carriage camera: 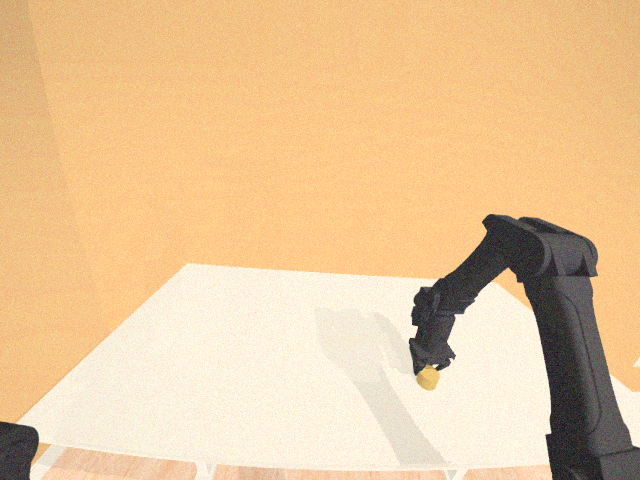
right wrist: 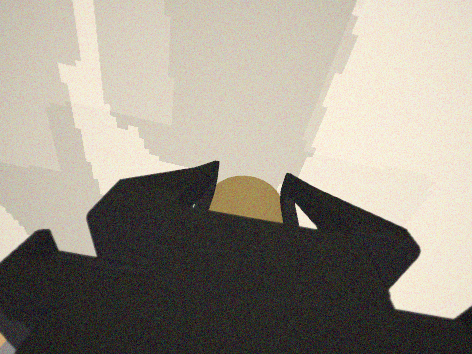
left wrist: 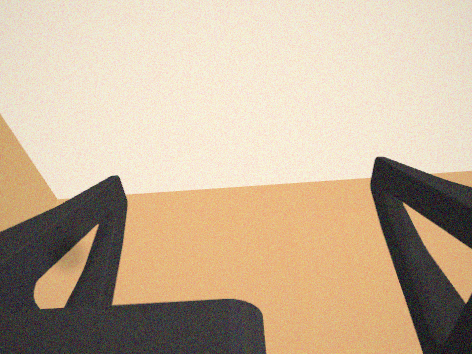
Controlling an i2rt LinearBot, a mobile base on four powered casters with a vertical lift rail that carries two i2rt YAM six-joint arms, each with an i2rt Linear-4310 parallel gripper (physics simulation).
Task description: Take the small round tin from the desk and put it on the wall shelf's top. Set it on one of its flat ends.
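Frame: origin at the left arm's base, x right, y ahead, z up, level; millimetres.
Seen in the pictures: left gripper, fingertip midpoint: (left wrist: pixel 246 180); right gripper, fingertip midpoint: (carriage camera: pixel 422 373) (right wrist: pixel 250 176).
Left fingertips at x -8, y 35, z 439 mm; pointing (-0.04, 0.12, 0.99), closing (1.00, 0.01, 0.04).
Observation:
A point is followed by its place in that frame.
The small round tin (carriage camera: pixel 428 379) @[x 651, y 316, z -86 mm] (right wrist: pixel 245 199) @[x 660, y 362, z -97 mm] is plain yellow-gold and stands at the right part of the white desk (carriage camera: pixel 206 361) @[x 76, y 372, z -121 mm] (left wrist: pixel 240 90) (right wrist: pixel 410 125) @[x 734, y 410, z -121 mm]. My right gripper (carriage camera: pixel 429 368) @[x 662, y 362, z -121 mm] (right wrist: pixel 250 176) @[x 662, y 362, z -121 mm] reaches down over it, with one finger against each side of the tin; it is shut on the tin. The tin's lower part is hidden behind the gripper body in the right wrist view. My left gripper (left wrist: pixel 246 180) @[x -8, y 35, z 439 mm] is wide open and empty, away from the tin. The wall shelf does not show in these views.
An orange wall (carriage camera: pixel 258 129) @[x 88, y 985, z 486 mm] rises behind the desk. The right arm (carriage camera: pixel 563 335) @[x 651, y 109, z 243 mm] stands at the right, and part of the left arm (carriage camera: pixel 15 449) @[x 41, y 25, z 125 mm] shows at the lower left. Wooden floor (carriage camera: pixel 124 461) @[x -532, y 530, z -1071 mm] shows below the desk's front edge. A white piece of something (carriage camera: pixel 637 363) @[x 2595, y 896, z -697 mm] shows at the right edge.

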